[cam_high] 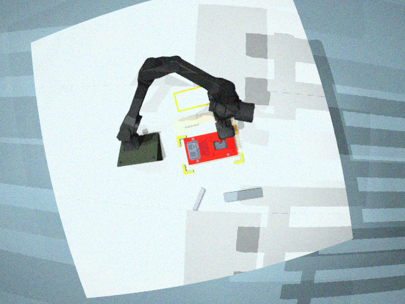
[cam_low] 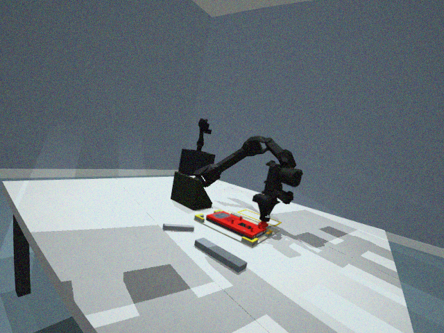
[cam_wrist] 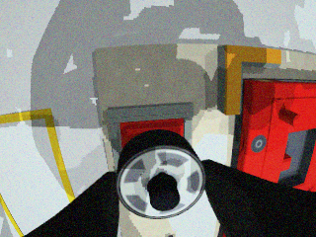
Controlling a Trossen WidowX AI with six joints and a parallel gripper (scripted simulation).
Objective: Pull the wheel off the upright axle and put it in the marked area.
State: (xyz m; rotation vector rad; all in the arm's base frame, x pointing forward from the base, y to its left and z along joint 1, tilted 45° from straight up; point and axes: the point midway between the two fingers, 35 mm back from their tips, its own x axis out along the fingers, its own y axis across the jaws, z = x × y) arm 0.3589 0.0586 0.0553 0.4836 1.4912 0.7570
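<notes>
Now: gripper tip right at the grey spoked wheel. Also, from my gripper tip: upright axle 10 mm below; long grey bar 320 mm to the right, 70 mm ahead, 30 mm below; thin grey strip 320 mm to the right, 110 mm behind, 30 mm below.
</notes>
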